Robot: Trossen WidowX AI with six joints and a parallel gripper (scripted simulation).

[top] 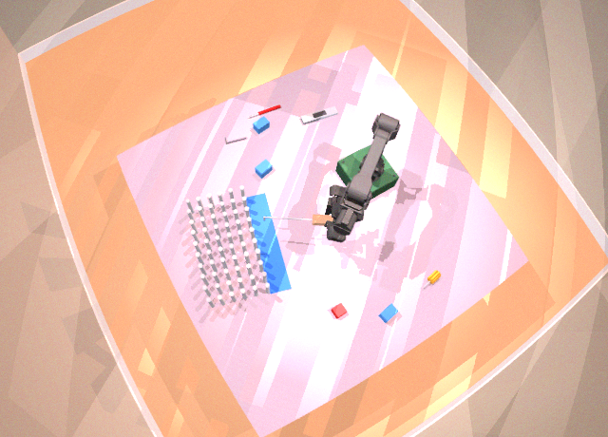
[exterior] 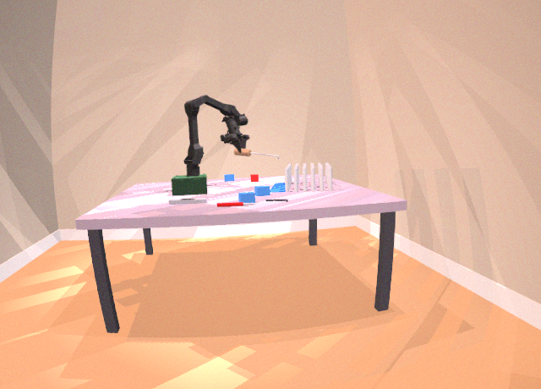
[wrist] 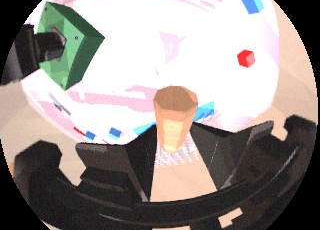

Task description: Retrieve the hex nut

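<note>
The blue taped strip lies 190 mm below my gripper tip, 180 mm ahead of it and 80 mm to the right of it. Round my gripper tip: red block: 280 mm to the left, 170 mm below, 90 mm ahead; hook tool: 90 mm ahead, 60 mm to the right, 10 mm below; yellow-handled tool: 350 mm to the left, 290 mm behind, 170 mm below.
</note>
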